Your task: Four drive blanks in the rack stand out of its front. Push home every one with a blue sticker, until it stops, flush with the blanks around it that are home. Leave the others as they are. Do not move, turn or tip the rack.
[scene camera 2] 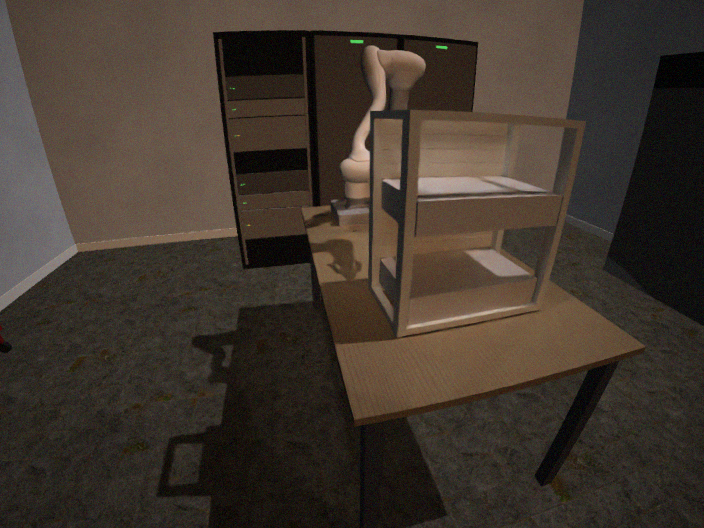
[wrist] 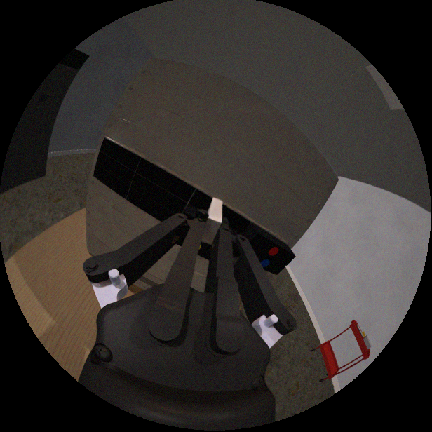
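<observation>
The rack (scene camera 2: 407, 272) (wrist: 210, 130) stands upright on the table. In the wrist view a row of black drive blanks (wrist: 142, 172) crosses its front. At the right end of the row, black blank fronts carry a red sticker (wrist: 273, 251) and a blue sticker (wrist: 265, 263); whether these share one blank I cannot tell. Small yellow spots show between the finger bars, mostly hidden. My gripper (wrist: 214, 207) is shut and empty, its pale tip over the row's middle to right part. Contact with a blank is not clear. The rack hides the gripper in the scene view.
The arm (scene camera 2: 372, 96) stands behind the rack at the table's (scene camera 2: 483, 369) far end. Tall dark cabinets (scene camera 2: 352, 113) stand along the back wall. A red frame-like object (wrist: 329, 357) is on the floor side at the lower right of the wrist view.
</observation>
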